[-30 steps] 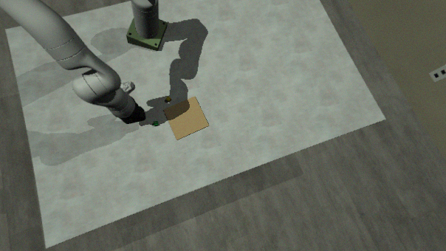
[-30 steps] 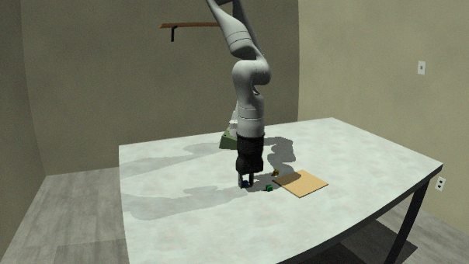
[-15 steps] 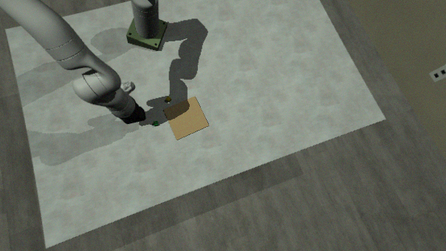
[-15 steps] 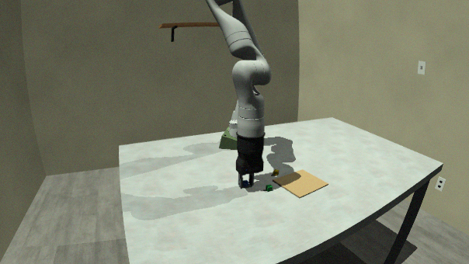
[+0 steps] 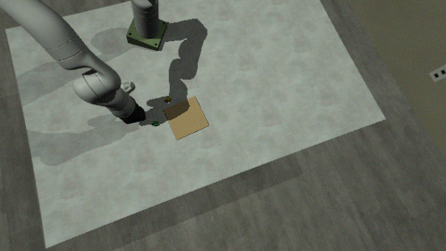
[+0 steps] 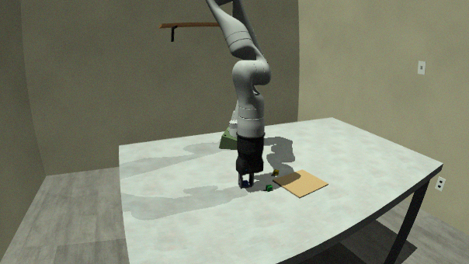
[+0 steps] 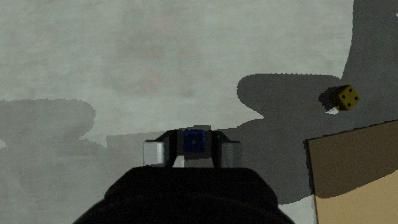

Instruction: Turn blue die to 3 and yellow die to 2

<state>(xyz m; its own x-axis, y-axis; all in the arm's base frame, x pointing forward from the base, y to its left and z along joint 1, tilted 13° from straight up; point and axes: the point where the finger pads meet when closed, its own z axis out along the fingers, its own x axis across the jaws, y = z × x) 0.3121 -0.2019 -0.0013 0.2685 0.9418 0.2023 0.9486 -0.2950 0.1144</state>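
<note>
My gripper is now 1 cm above the blue die. Round my hand: yellow die 13 cm to the left, 1 cm below; then tan mat 16 cm to the left, 10 cm ahead, 2 cm below; then green die 6 cm ahead, 4 cm to the left, 1 cm below.
</note>
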